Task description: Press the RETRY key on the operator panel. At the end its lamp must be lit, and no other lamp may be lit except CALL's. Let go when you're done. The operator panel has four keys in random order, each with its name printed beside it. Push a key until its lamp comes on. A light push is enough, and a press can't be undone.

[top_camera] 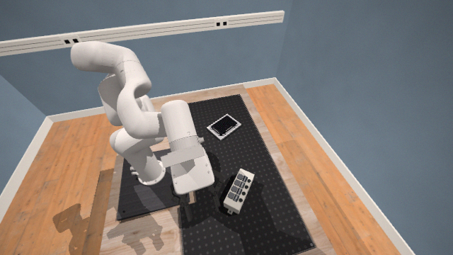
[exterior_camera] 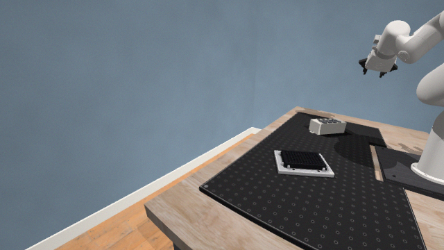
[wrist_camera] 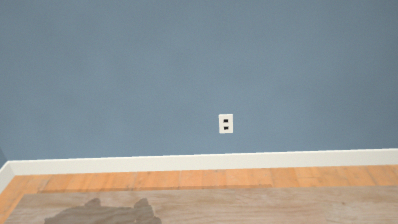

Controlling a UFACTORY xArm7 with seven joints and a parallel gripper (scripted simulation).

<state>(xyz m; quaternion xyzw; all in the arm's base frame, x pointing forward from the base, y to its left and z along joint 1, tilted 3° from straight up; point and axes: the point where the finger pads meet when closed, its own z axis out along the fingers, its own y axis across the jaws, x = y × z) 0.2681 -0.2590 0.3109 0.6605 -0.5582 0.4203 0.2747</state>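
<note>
Now: hand 110 mm short of the white operator panel, 150 mm to the right of it and 260 mm above it.
</note>
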